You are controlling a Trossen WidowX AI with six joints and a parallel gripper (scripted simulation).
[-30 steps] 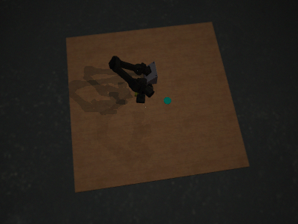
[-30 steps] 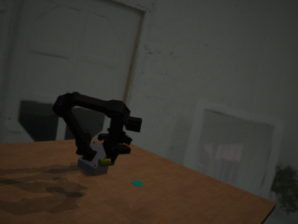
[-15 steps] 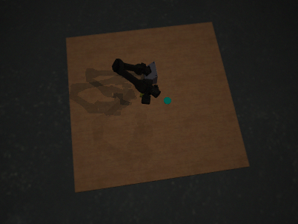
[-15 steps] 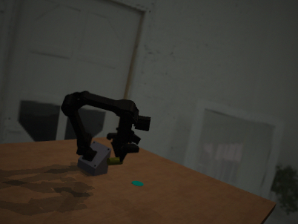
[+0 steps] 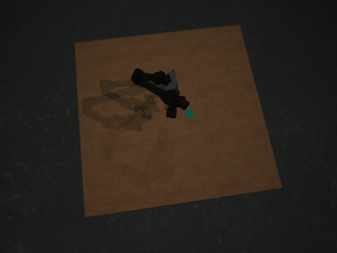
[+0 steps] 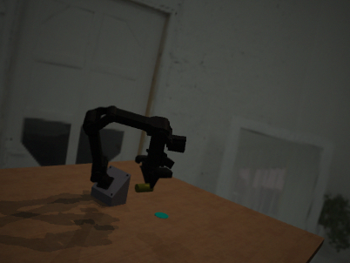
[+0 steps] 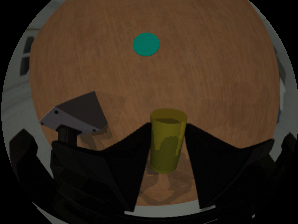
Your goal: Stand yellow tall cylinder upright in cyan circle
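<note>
Now: gripper tip 1 cm short of the cyan circle, 12 cm to the right of it and 15 cm above it. From my gripper tip the other things lie so: yellow tall cylinder 1 cm behind, 2 cm to the right.
</note>
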